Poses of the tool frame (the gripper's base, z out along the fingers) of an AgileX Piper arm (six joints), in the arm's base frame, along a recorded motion.
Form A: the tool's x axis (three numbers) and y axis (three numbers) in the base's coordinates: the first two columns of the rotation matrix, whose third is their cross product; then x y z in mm.
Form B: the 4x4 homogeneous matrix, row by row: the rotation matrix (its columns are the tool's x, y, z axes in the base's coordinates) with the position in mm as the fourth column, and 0 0 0 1 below. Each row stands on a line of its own. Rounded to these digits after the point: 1 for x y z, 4 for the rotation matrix.
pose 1, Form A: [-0.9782 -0.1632 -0.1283 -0.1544 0.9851 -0.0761 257.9 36.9 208.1]
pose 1, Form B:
-0.9782 -0.1544 0.1388 257.9
-0.1632 0.9851 -0.0546 36.9
-0.1283 -0.0761 -0.9888 208.1
0 0 0 1

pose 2, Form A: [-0.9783 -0.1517 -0.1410 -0.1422 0.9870 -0.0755 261.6 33.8 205.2]
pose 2, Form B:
-0.9783 -0.1422 0.1506 261.6
-0.1517 0.9870 -0.0538 33.8
-0.1410 -0.0755 -0.9872 205.2
0 0 0 1

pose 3, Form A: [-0.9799 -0.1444 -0.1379 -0.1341 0.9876 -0.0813 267.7 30.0 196.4]
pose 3, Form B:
-0.9799 -0.1341 0.1479 267.7
-0.1444 0.9876 -0.0612 30.0
-0.1379 -0.0813 -0.9871 196.4
0 0 0 1

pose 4, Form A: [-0.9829 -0.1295 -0.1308 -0.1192 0.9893 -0.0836 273.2 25.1 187.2]
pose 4, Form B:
-0.9829 -0.1192 0.1402 273.2
-0.1295 0.9893 -0.0666 25.1
-0.1308 -0.0836 -0.9878 187.2
0 0 0 1

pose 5, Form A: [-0.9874 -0.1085 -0.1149 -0.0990 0.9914 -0.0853 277.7 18.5 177.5]
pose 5, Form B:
-0.9874 -0.0990 0.1232 277.7
-0.1085 0.9914 -0.0729 18.5
-0.1149 -0.0853 -0.9896 177.5
0 0 0 1

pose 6, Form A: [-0.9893 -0.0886 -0.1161 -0.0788 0.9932 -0.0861 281.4 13.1 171.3]
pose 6, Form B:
-0.9893 -0.0788 0.1229 281.4
-0.0886 0.9932 -0.0760 13.1
-0.1161 -0.0861 -0.9896 171.3
0 0 0 1

